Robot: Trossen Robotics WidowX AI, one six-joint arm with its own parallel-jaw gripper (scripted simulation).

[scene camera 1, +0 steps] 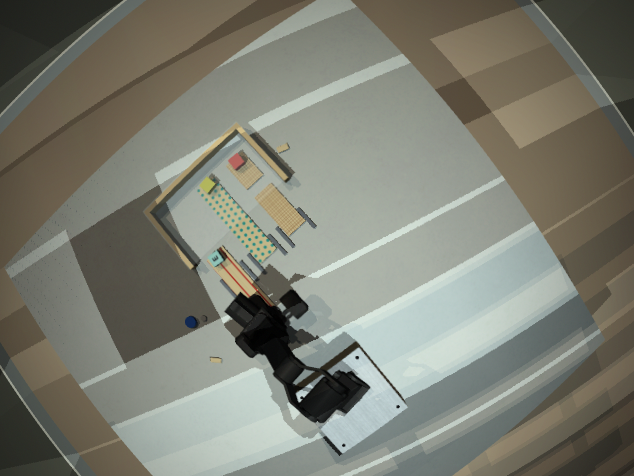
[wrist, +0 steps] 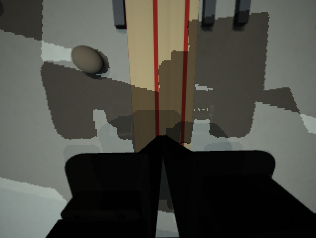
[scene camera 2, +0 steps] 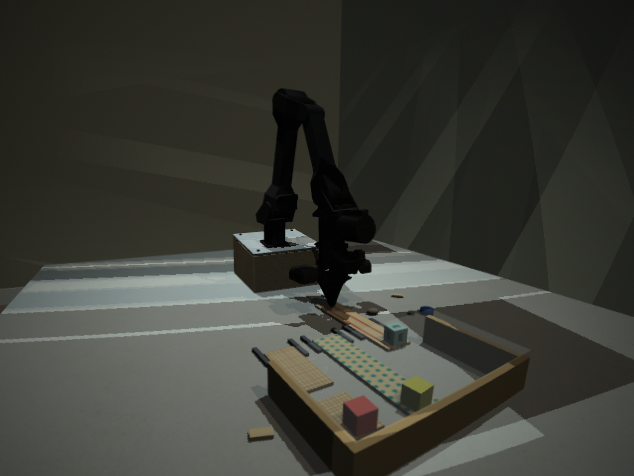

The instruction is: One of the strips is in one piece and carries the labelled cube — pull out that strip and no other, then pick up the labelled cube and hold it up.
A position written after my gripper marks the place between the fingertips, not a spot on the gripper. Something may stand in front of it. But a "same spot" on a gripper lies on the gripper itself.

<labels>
My gripper shows in scene camera 1, in the wrist view (162,139) and in scene camera 2. The same spot on my gripper: (scene camera 1: 294,304) is (scene camera 2: 302,267).
</labels>
